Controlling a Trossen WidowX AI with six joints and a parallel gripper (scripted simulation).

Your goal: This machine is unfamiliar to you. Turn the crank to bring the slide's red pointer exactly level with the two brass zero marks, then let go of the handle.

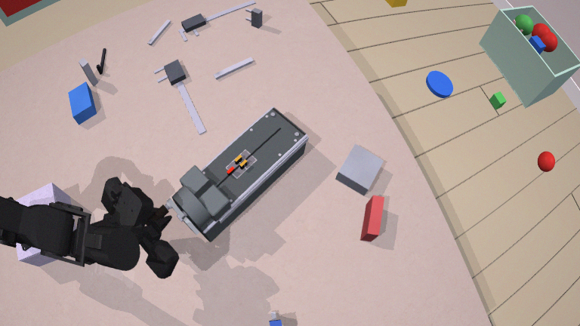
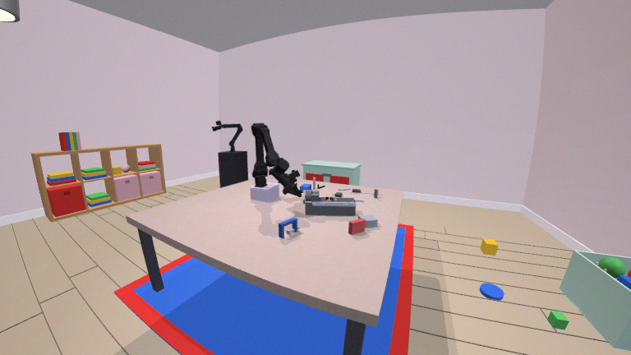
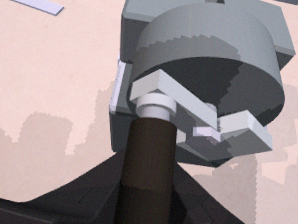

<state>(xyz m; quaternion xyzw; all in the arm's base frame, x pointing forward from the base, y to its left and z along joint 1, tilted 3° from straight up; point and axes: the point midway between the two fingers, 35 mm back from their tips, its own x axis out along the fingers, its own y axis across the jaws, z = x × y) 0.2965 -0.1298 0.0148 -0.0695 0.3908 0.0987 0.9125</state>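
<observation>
Right now my gripper tip is 14 cm short of the red pointer and 1 cm to the right of it. The rest, counted from my gripper tip: dark brown crank handle 2 cm behind, 3 cm above; then red block 32 cm ahead, 19 cm to the right, 5 cm below; then grey block 36 cm ahead, 9 cm to the right, 6 cm below.
</observation>
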